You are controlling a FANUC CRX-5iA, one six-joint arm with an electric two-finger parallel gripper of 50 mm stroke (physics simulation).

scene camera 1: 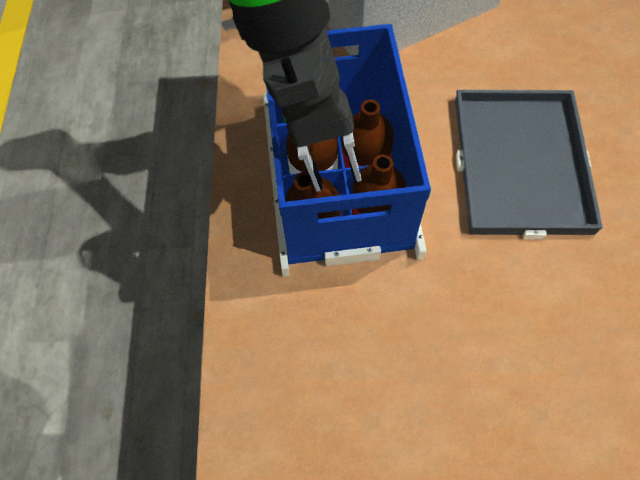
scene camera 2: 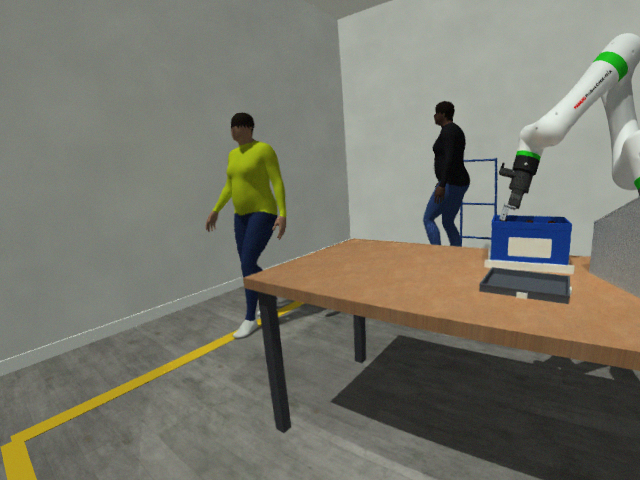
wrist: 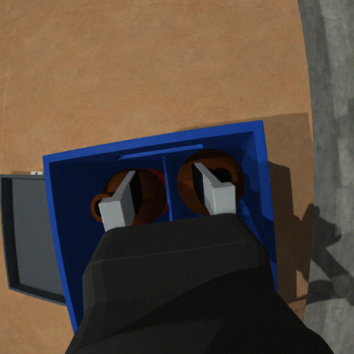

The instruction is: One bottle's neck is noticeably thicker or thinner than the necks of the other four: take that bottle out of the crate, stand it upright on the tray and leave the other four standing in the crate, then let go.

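Places are measured from the arm's base along level axes (x ahead, y left, z up), in metres.
Pixels of known places: gripper, fingertip midpoint: (scene camera 1: 338, 180) (scene camera 2: 502, 220).
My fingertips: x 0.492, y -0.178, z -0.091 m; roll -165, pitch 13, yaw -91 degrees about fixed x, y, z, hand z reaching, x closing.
Observation:
Behind a point stands the place of what it marks.
The blue crate (scene camera 1: 356, 235) {x 0.527, y -0.158, z -0.186 m} (scene camera 2: 558, 242) {x 0.297, y -0.061, z -0.147 m} (wrist: 150, 142) holds brown bottles. In scene camera 1, a front-left bottle (scene camera 1: 326, 193) {x 0.489, y -0.192, z -0.125 m}, a front-right bottle (scene camera 1: 379, 180) {x 0.488, y -0.122, z -0.114 m}, a right bottle farther back (scene camera 1: 373, 138) {x 0.410, y -0.114, z -0.132 m} and a left bottle under the gripper body (scene camera 1: 321, 155) {x 0.417, y -0.188, z -0.144 m} show; the fifth is hidden. I cannot tell which neck differs. My gripper (scene camera 1: 338, 183) {x 0.492, y -0.178, z -0.091 m} (scene camera 2: 504, 214) {x 0.492, y -0.178, z -0.091 m} (wrist: 166, 179) is open and empty, tilted over the crate's front end. Its fingers come down between the necks of the front bottles, both necks lying outside them. The dark grey tray (scene camera 1: 524, 165) {x 0.422, y 0.133, z -0.250 m} (scene camera 2: 527, 284) {x 0.408, y 0.118, z -0.250 m} (wrist: 36, 235) holds no bottle.
Crate walls and blue dividers stand around the bottles. Pale stop blocks (scene camera 1: 352, 255) {x 0.538, y -0.164, z -0.226 m} edge the crate. A grey pedestal (scene camera 1: 434, 21) {x 0.131, y 0.055, z -0.219 m} (scene camera 2: 617, 250) {x 0.136, y 0.042, z -0.143 m} stands behind it. In scene camera 2, a person in yellow (scene camera 2: 254, 178) and one in black (scene camera 2: 450, 155) are beyond the table (scene camera 2: 392, 268) {x 0.887, y 0.038, z -0.255 m}.

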